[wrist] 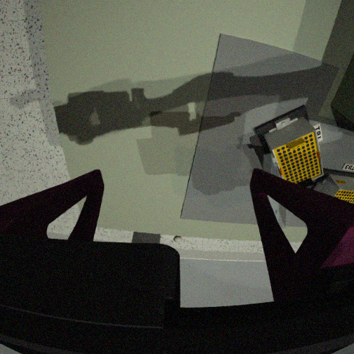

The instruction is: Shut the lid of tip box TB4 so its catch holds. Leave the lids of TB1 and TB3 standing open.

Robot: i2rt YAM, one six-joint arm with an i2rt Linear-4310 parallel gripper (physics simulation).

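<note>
My gripper (176,177) is open, its two dark fingers wide apart with nothing between them, high above the surface. Tip box TB1 (298,157), with a yellow perforated tip rack and a label reading TB1, is at the right, beyond the right finger. Its dark lid (281,120) stands open. Part of tip box TB3 (341,188), grey with a yellow rack, shows at the right edge beside its label (349,167); most of it is cut off, and the state of its lid cannot be told. TB4 does not show in this view.
A grey mat (235,55) lies on the pale green surface (125,45) under the boxes. The arm's shadow falls across both. A speckled strip (20,150) runs along the left, and a small dark rectangle (146,237) lies near the lower edge. A dark green shape (347,100) stands at the upper right.
</note>
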